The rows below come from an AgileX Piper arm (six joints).
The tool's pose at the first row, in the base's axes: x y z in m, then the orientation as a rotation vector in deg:
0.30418 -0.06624 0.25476 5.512 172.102 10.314
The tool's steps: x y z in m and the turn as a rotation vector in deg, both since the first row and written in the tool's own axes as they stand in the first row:
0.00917 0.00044 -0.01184 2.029 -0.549 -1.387
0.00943 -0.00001 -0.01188 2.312 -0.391 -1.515
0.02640 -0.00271 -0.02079 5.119 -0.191 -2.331
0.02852 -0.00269 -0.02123 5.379 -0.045 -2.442
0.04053 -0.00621 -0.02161 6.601 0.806 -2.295
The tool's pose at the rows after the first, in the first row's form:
0.29354 -0.06651 0.26531 3.667 171.750 7.080
0.29326 -0.06694 0.26526 3.491 171.930 6.657
0.27512 -0.06943 0.27155 2.526 172.307 2.375
0.27297 -0.06931 0.27172 2.373 172.462 1.982
0.26084 -0.07198 0.27014 2.648 173.370 0.200

